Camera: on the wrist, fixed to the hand. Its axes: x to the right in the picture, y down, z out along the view.
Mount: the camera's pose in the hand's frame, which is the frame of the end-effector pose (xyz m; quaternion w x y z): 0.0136 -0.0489 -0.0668 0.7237 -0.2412 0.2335 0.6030
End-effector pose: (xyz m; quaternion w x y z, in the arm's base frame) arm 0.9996 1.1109 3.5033 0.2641 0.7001 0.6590 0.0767
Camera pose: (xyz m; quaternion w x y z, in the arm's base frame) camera 0.9277 1.1416 3.5337 0.1599 0.8224 0.0979 0.5372
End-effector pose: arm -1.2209 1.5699 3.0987 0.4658 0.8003 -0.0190 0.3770
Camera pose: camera -1.2316 1.6527 3.0902 0.3072 0.3673 -0.4785 0.7360
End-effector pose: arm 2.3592 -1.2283 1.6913 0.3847 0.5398 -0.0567 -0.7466
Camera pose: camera 2.3892 -1.1807 1.6290 0.8720 0.4380 -0.0966 -0.1960
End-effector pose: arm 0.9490 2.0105 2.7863 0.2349 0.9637 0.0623 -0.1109
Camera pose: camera 0.9661 2.0857 2.8193 0.4547 0.7042 -0.4544 0.3014
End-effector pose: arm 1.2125 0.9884 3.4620 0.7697 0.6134 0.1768 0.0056
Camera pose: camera 1.1964 1.0423 3.3998 0.6603 0.3636 -0.0636 0.6540
